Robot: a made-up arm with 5 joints. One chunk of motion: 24 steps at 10 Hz.
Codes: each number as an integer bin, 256 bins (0 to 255) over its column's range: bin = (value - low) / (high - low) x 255, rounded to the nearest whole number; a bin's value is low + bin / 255 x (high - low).
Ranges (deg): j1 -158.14..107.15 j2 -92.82..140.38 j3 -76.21..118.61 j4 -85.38..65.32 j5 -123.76..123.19
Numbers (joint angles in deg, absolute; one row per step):
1: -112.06 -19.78 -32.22 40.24 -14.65
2: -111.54 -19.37 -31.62 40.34 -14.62
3: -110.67 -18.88 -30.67 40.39 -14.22
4: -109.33 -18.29 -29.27 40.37 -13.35
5: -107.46 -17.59 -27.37 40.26 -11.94
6: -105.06 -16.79 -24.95 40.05 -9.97
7: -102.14 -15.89 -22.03 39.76 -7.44
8: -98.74 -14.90 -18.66 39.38 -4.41
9: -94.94 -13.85 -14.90 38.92 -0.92
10: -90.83 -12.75 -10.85 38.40 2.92
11: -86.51 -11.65 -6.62 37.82 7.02
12: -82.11 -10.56 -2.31 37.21 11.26
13: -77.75 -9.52 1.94 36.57 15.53
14: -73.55 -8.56 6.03 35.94 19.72
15: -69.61 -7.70 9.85 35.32 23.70
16: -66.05 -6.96 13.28 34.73 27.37
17: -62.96 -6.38 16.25 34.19 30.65
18: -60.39 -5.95 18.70 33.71 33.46
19: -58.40 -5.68 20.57 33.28 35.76
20: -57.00 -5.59 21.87 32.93 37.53
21: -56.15 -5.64 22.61 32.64 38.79
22: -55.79 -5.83 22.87 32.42 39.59
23: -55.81 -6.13 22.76 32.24 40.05
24: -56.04 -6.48 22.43 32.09 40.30
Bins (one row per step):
1: 44 80 58 213 113
2: 45 80 58 213 113
3: 46 81 60 213 113
4: 47 81 61 213 114
5: 49 82 64 213 115
6: 51 83 67 212 117
7: 54 84 71 212 120
8: 57 85 75 211 123
9: 61 86 80 210 127
10: 65 88 86 209 131
11: 69 89 91 208 135
12: 73 90 97 207 139
13: 77 91 102 206 144
14: 81 92 108 205 148
15: 85 93 113 204 152
16: 89 94 117 203 156
17: 91 95 121 202 159
18: 94 95 124 202 162
19: 96 95 127 201 165
20: 97 95 128 200 167
21: 98 95 129 200 168
22: 98 95 130 199 169
23: 98 95 130 199 169
24: 98 94 129 199 169

